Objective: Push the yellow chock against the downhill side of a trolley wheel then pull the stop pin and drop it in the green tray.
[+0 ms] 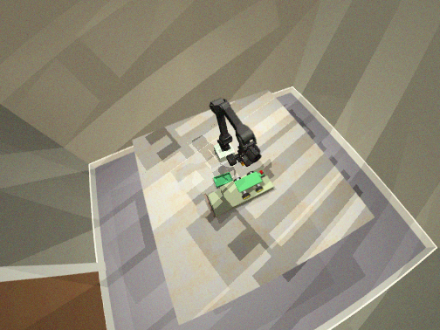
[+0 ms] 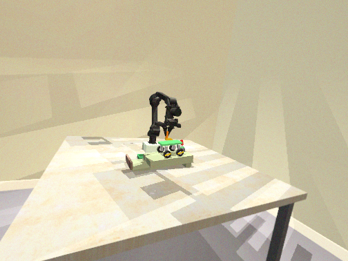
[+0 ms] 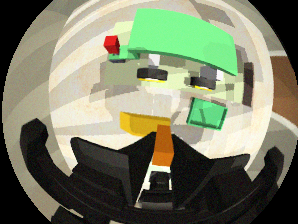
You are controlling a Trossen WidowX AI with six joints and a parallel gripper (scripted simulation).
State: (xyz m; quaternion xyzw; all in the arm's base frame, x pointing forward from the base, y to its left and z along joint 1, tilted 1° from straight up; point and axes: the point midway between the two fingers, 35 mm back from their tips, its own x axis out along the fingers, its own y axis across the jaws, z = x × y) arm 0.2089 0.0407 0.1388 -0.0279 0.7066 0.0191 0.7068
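My gripper tip is now 100 mm short of the red-headed stop pin, 90 mm to the right of it and 40 mm above it. The rest, counted from my gripper tip: pale green ramp 120 mm below, 120 mm ahead, 20 mm to the right; yellow chock 20 mm to the left, 10 mm below; trolley 120 mm ahead, 60 mm below, 10 mm to the right.
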